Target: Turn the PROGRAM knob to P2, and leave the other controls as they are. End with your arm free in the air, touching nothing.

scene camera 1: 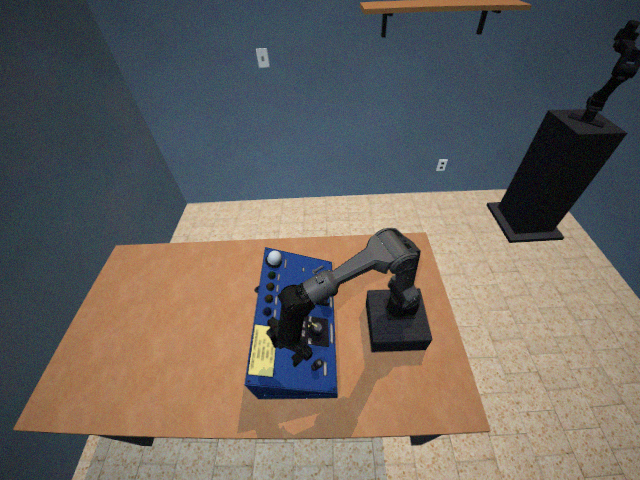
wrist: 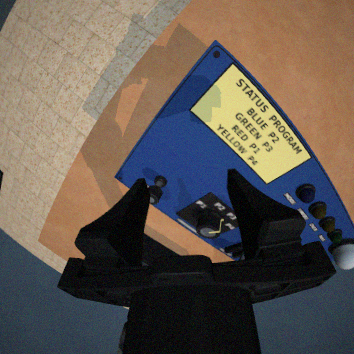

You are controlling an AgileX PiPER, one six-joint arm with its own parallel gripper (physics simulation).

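The blue control panel [scene camera 1: 297, 384] [wrist: 150, 150] lies on the table. Its PROGRAM knob [scene camera 1: 316, 327] [wrist: 208, 228] is dark and round, on a black plate marked P1 to P4. Its yellow pointer [scene camera 1: 311, 324] [wrist: 221, 225] leans toward the P3 and P4 side; the exact mark is hard to tell. My gripper [scene camera 1: 286, 346] [wrist: 186, 182] is open and empty, above the panel between the note and the knob. In the wrist view the knob shows between the fingers, nearer the right one. No contact with the panel is visible.
A yellow note [scene camera 1: 262, 351] [wrist: 250, 122] pairs status colours with programs. A small black control [scene camera 1: 316, 364] [wrist: 160, 181] stands near the knob. A row of dark round buttons [scene camera 1: 270, 286] [wrist: 317, 210] leads to a white dome [scene camera 1: 273, 257] [wrist: 344, 255]. A second arm stands on a black pedestal [scene camera 1: 558, 175].
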